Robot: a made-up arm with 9 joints. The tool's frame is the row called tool. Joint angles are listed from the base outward.
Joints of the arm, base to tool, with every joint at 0 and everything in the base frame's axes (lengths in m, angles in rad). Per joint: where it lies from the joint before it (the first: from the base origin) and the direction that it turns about. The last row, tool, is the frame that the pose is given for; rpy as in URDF.
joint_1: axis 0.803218 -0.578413 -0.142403 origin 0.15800 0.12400 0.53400
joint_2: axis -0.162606 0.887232 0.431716 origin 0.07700 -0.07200 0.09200
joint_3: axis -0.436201 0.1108 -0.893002 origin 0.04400 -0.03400 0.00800
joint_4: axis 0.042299 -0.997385 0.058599 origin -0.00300 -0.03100 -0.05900
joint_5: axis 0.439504 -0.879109 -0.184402 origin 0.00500 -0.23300 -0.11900
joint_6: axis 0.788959 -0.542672 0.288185 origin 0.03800 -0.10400 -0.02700
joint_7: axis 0 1 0 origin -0.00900 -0.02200 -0.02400
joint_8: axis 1 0 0 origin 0.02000 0.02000 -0.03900
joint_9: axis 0 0 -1 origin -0.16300 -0.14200 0.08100
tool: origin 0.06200 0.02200 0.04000 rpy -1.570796 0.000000 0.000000
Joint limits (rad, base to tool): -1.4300..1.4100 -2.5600..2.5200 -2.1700..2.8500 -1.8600..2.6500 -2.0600..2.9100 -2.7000..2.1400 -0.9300..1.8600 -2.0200..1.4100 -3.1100..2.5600
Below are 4 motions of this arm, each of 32 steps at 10 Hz.
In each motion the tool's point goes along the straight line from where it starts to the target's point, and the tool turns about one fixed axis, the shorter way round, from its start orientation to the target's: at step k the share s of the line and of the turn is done. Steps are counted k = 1, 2, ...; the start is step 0. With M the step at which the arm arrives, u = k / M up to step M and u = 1 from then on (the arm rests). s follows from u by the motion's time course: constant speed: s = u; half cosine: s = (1 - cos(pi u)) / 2; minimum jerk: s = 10 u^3 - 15 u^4 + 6 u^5.
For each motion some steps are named. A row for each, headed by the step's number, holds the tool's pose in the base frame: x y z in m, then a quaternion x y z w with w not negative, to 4 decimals.
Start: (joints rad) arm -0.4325 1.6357 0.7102 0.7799 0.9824 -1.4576 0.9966 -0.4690 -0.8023
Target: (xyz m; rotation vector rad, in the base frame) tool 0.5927 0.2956 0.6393 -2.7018 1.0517 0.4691
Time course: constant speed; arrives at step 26
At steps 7, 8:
7: 0.5768 -0.0183 0.6295 0.7028 -0.5335 -0.4696 0.0299
8: 0.5776 -0.0018 0.6300 0.7178 -0.5265 -0.4551 0.0229

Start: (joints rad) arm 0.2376 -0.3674 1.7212 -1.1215 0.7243 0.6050 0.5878 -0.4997 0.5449
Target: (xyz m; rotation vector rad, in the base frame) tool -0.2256 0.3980 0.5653 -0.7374 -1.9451 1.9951
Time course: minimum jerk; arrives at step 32
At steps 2, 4, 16, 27, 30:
2: -0.2118 0.2568 0.6481 -0.1534 0.7889 -0.4693 0.3658
4: -0.2120 0.2587 0.6469 -0.1478 0.7899 -0.4742 0.3596
16: -0.2187 0.3272 0.6068 0.0529 0.7765 -0.6151 0.1265
27: -0.2252 0.3938 0.5678 -0.2424 -0.6780 0.6844 0.1142
30: -0.2256 0.3977 0.5655 -0.2529 -0.6699 0.6862 0.1282

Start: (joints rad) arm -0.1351 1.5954 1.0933 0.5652 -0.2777 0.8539 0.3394 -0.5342 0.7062
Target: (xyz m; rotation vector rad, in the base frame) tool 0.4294 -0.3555 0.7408 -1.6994 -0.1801 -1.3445
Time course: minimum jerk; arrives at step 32
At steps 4, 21, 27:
4: 0.5944 -0.2200 0.9068 -0.9660 0.0743 0.2123 0.1277
21: 0.4672 -0.3244 0.7789 -0.8204 -0.0405 -0.3922 0.4141
27: 0.4344 -0.3514 0.7458 -0.7108 -0.0691 -0.5282 0.4594

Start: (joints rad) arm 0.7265 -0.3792 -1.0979 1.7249 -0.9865 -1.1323 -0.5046 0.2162 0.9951
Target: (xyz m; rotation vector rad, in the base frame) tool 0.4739 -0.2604 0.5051 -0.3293 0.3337 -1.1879
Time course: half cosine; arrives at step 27
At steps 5, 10, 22, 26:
5: 0.4497 -0.3356 0.5076 0.0056 -0.0099 -0.7658 0.6430
10: 0.4555 -0.3176 0.5070 -0.0332 0.0304 -0.7229 0.6894
22: 0.4717 -0.2671 0.5053 -0.1399 0.1414 -0.5766 0.7925
26: 0.4738 -0.2607 0.5051 -0.1531 0.1552 -0.5553 0.8026

